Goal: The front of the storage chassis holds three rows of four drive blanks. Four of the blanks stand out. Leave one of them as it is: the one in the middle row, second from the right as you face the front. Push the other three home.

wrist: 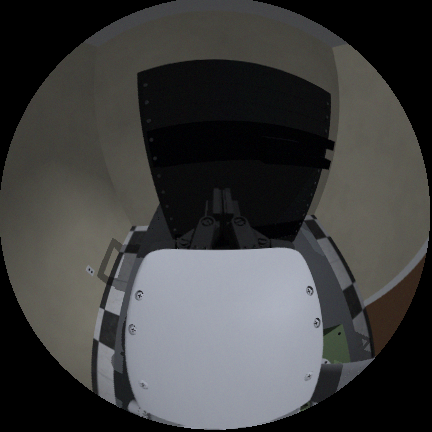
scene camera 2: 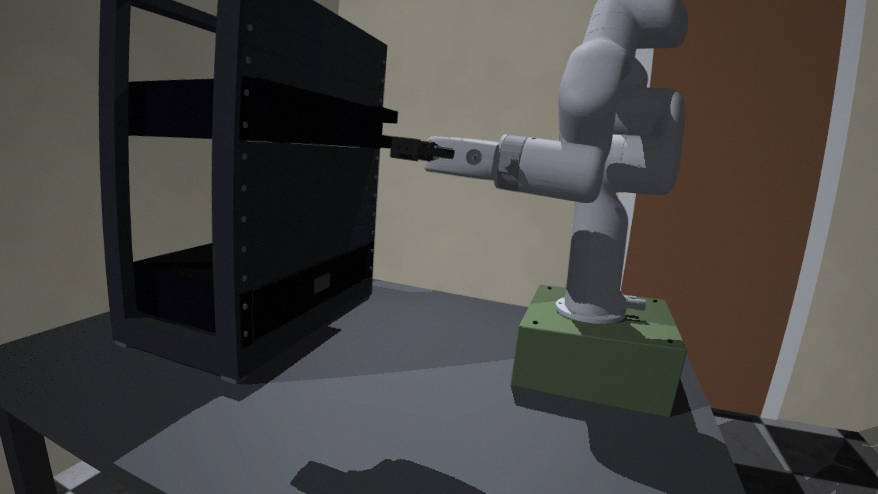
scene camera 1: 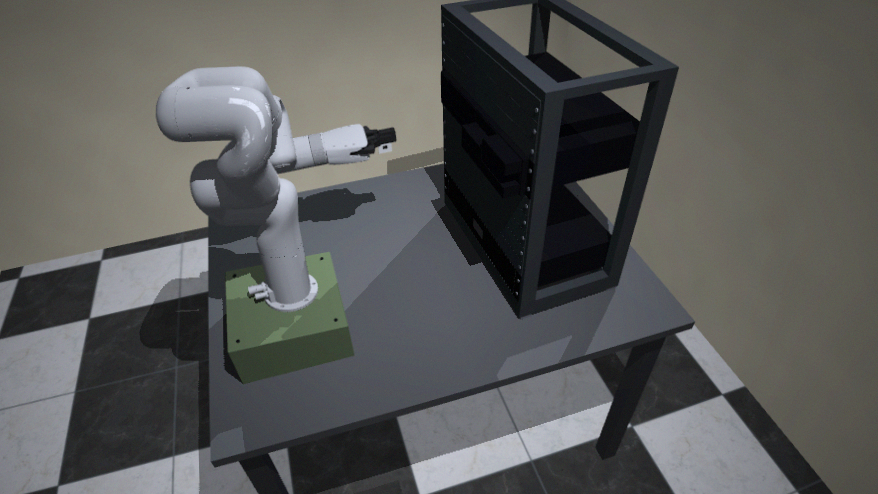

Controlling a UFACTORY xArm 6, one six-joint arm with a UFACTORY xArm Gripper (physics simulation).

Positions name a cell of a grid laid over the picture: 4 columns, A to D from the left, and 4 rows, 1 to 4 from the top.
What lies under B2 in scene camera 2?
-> The gripper.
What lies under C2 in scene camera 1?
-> A rack.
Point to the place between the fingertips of the gripper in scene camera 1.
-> B2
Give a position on a rack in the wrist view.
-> C2
